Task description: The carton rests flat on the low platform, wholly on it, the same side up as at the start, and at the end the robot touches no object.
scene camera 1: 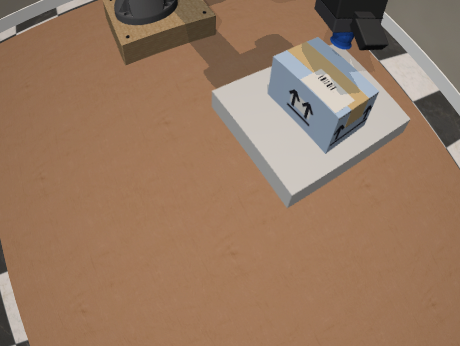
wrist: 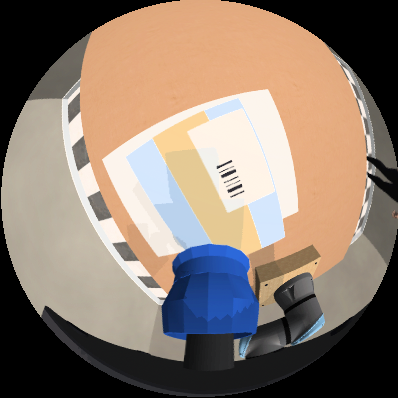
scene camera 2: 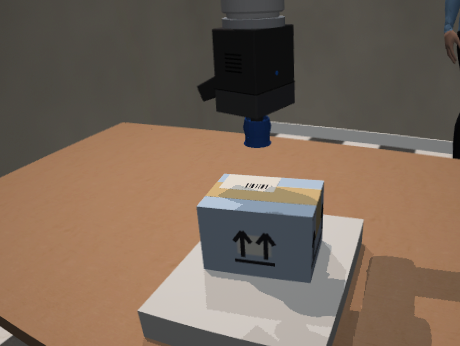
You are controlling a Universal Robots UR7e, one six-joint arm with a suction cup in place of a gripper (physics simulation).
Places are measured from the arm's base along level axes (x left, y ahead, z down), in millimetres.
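Pixels of known places: hand, tool point: (scene camera 1: 341,42) (wrist: 210,271) (scene camera 2: 257,142); arm's base, link origin: (scene camera 1: 145,6) (wrist: 292,285).
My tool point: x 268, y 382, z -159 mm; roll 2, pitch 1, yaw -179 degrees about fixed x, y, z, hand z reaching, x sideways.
Ahead of a thing's pixels: the offset from my tool point to its top centre. Level surfaces: height alone.
The light-blue carton {dx -8, dy +0, dz +75 mm} (scene camera 1: 305,95) (scene camera 2: 257,245) (wrist: 185,200) stands upright and flat on the low pale platform {dx +5, dy -12, dz +177 mm} (scene camera 1: 260,135) (scene camera 2: 175,295) (wrist: 282,150), with platform surface showing around it. Its side arrows point up, and its top carries tan tape and a white barcode label. My gripper, a blue suction cup (scene camera 1: 342,46) (scene camera 2: 257,145) (wrist: 211,250), is open and hangs in the air above the carton. In the scene camera 2 view a gap shows between the cup and the carton's top. The cup holds nothing.
The arm's base stands on a wooden block (scene camera 1: 160,42) (wrist: 287,272) beside the platform on the brown table {dz +225 mm} (scene camera 1: 150,225) (scene camera 2: 125,200) (wrist: 200,55). A person (scene camera 2: 452,45) stands beyond the table at the right edge of the scene camera 2 view.
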